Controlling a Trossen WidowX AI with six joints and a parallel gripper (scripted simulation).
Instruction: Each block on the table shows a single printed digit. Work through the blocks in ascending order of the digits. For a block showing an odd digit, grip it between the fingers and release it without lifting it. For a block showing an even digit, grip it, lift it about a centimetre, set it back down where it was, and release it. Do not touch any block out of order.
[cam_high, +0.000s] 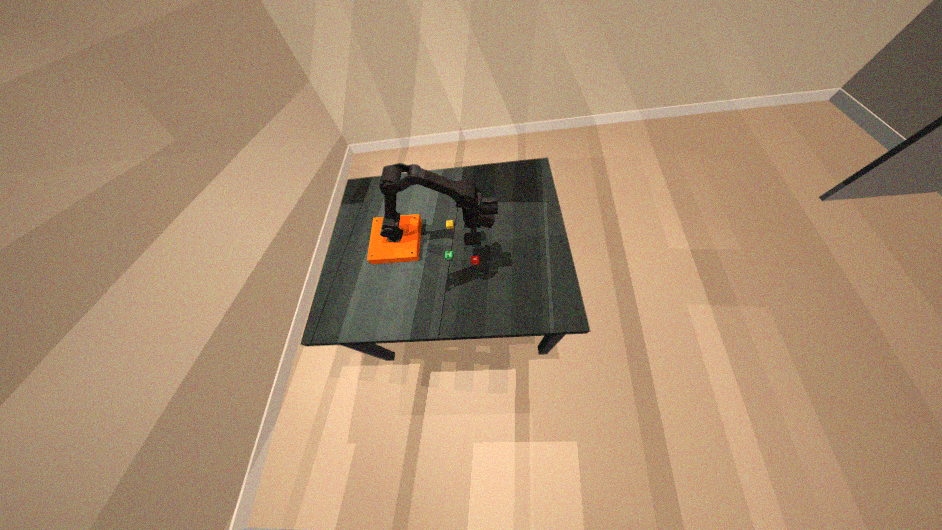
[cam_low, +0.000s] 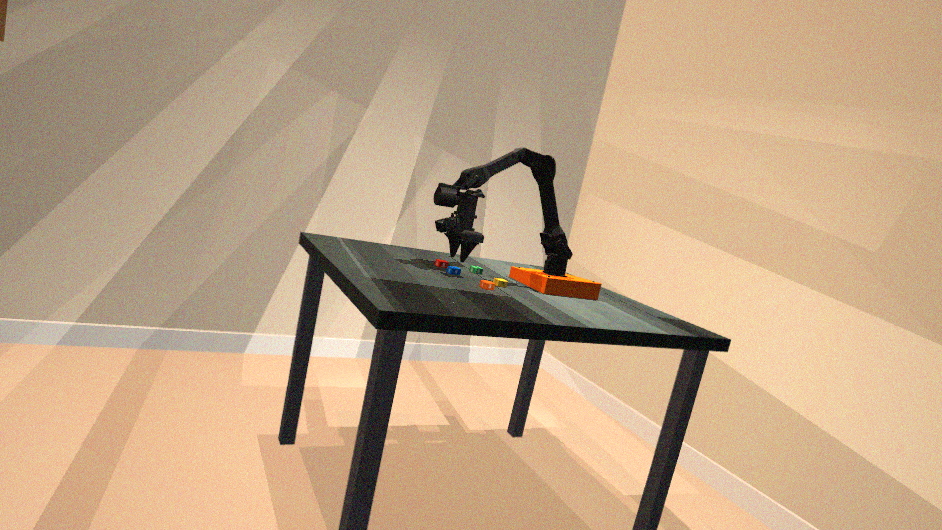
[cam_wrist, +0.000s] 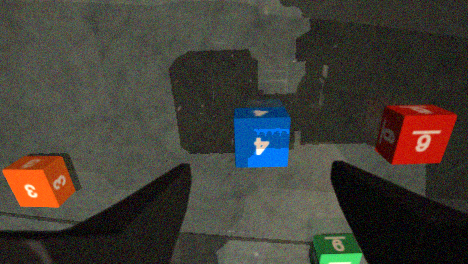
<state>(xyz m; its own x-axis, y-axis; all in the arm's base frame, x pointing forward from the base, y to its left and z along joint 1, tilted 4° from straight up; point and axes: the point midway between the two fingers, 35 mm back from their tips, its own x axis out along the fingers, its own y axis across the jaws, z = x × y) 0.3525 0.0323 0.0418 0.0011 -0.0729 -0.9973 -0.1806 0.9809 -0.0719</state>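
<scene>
My gripper tip is 40 mm above the blue block. Round my gripper tip: red block (20 mm ahead, 100 mm to the right, 40 mm below); then yellow block (130 mm behind, 80 mm to the left, 40 mm below); then green block (100 mm behind, 90 mm to the right, 40 mm below).
</scene>
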